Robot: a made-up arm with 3 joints. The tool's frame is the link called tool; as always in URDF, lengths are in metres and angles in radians.
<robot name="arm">
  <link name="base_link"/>
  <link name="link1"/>
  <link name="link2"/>
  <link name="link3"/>
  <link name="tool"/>
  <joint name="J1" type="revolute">
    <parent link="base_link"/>
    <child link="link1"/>
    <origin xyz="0 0 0.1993" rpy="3.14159 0 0"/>
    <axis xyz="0 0 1"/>
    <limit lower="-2.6" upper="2.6" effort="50" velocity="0.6"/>
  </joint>
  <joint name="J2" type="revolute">
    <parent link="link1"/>
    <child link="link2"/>
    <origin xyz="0.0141 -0.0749 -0.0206" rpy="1.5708 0 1.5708"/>
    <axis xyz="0 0 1"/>
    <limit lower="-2.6" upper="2.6" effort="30" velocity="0.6"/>
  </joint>
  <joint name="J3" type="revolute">
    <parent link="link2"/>
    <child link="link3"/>
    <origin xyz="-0.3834 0.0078 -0.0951" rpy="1.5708 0 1.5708"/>
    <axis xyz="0 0 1"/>
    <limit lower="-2.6" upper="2.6" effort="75" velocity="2"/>
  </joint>
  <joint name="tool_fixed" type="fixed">
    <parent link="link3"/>
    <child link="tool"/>
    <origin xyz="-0.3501 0.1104 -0.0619" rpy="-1.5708 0 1.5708"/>
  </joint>
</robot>
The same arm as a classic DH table. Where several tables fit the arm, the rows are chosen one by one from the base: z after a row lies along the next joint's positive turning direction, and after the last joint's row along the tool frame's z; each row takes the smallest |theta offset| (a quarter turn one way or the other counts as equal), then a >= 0, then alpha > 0; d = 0 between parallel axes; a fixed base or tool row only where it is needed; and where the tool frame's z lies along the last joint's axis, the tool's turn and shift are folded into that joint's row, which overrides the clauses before.
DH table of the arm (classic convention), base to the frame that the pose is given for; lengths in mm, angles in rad. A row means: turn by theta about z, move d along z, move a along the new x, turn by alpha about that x. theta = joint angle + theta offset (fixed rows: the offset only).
base (fixed): a 0  alpha 3.1416  d 0  theta offset 0
J1: a 74.9  alpha -1.5708  d -219.9  theta offset -1.5708
J2: a 7.8  alpha 1.5708  d -81  theta offset -1.5708
J3: a 110.4  alpha -1.5708  d -445.3  theta offset 1.5708
tool (fixed): a 0  alpha 0  d 350.1  theta offset 0
Joint limits (rad, base to tool): -2.6..2.6 -2.6..2.6 -2.6..2.6

